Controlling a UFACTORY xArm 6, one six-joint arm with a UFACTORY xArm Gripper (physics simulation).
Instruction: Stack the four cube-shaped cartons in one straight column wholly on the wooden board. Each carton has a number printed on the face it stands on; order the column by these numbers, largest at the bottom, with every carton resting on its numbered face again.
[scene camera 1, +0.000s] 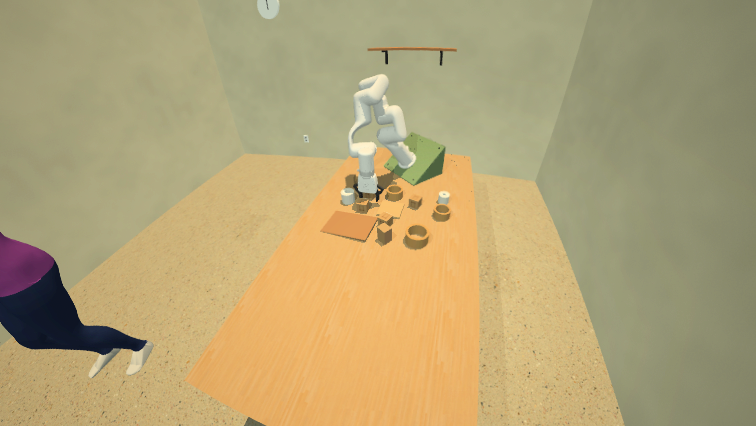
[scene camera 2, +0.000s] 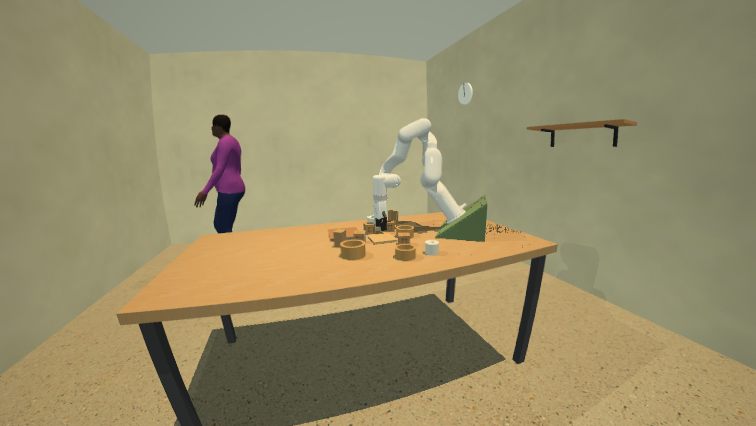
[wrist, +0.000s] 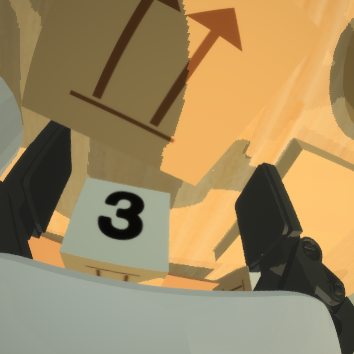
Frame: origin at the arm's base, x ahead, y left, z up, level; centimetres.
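Where they show: gripper, fingertip midpoint: (scene camera 1: 369, 199) (scene camera 2: 381, 228) (wrist: 161, 164); arm's base, link origin: (scene camera 1: 407, 160) (scene camera 2: 456, 217).
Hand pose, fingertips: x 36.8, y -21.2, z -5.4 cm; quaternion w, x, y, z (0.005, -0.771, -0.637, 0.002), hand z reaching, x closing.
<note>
Things, the pixels of their centre, and the offset from my fingertips.
- second carton, body centre: (wrist: 117, 244) (scene camera 1: 363, 205) (scene camera 2: 369, 228) dx +6.1, dy -2.6, dz +0.5 cm
- third carton, body centre: (wrist: 246, 299) (scene camera 1: 385, 220) (scene camera 2: 359, 237) dx +17.8, dy +9.8, dz +0.5 cm
- pale square board, body centre: (wrist: 308, 222) (scene camera 2: 382, 238) (scene camera 1: 390, 209) dx +6.3, dy +11.9, dz -1.6 cm
- fourth carton, body centre: (scene camera 2: 403, 239) (scene camera 1: 415, 201) dx +1.8, dy +24.9, dz +0.5 cm
- orange-brown board, body centre: (wrist: 91, 279) (scene camera 1: 349, 225) (scene camera 2: 344, 233) dx +19.2, dy -7.9, dz -1.9 cm
- tall block, body centre: (scene camera 1: 384, 233) (scene camera 2: 340, 238) dx +28.2, dy +10.0, dz +1.7 cm
- large ring, body centre: (scene camera 2: 353, 249) (scene camera 1: 417, 235) dx +28.0, dy +24.7, dz +0.6 cm
My gripper (scene camera 1: 368, 197) (scene camera 2: 380, 228) (wrist: 161, 164) is open and empty, low over a carton (scene camera 1: 369, 195) (scene camera 2: 389, 226) (wrist: 140, 65) with brown arrows, which the fingers partly hide in scene camera 1. A second carton (scene camera 1: 362, 205) (scene camera 2: 368, 228) (wrist: 117, 220) shows a pale face with a black 3 in the wrist view. A third carton (scene camera 1: 385, 218) (scene camera 2: 359, 236) (wrist: 236, 284) stands near the pale square board (scene camera 1: 392, 210) (scene camera 2: 381, 239) (wrist: 320, 195). A fourth carton (scene camera 1: 415, 201) (scene camera 2: 403, 239) stands right of it. The orange-brown board (scene camera 1: 349, 225) (scene camera 2: 343, 231) carries no carton.
A tall block (scene camera 1: 384, 234) (scene camera 2: 339, 238) stands near a large ring (scene camera 1: 416, 242) (scene camera 2: 352, 252). Smaller rings (scene camera 1: 394, 196) (scene camera 1: 441, 216) and white cylinders (scene camera 1: 347, 197) (scene camera 1: 443, 198) stand around the cartons. A green wedge (scene camera 1: 423, 158) (scene camera 2: 470, 224) is by the arm's base. A person (scene camera 2: 227, 164) is beyond the table.
</note>
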